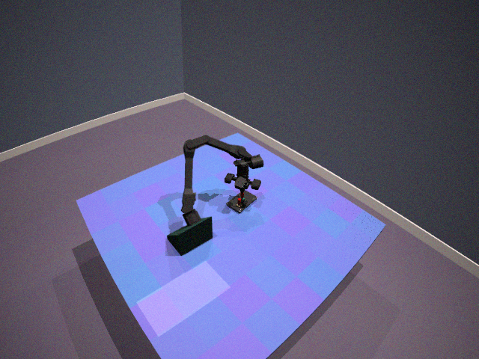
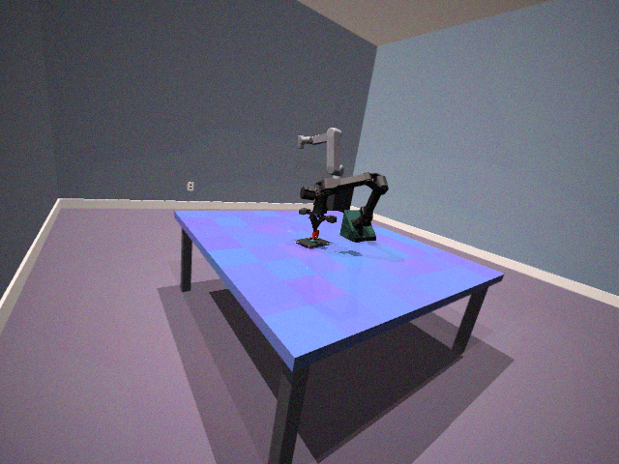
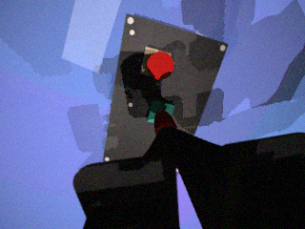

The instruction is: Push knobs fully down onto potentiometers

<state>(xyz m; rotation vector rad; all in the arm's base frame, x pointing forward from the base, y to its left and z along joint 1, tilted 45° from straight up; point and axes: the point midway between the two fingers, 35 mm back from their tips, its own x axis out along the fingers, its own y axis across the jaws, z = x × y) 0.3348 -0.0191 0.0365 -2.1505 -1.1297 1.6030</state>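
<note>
My gripper tip is now 20 mm above the red knob.
</note>
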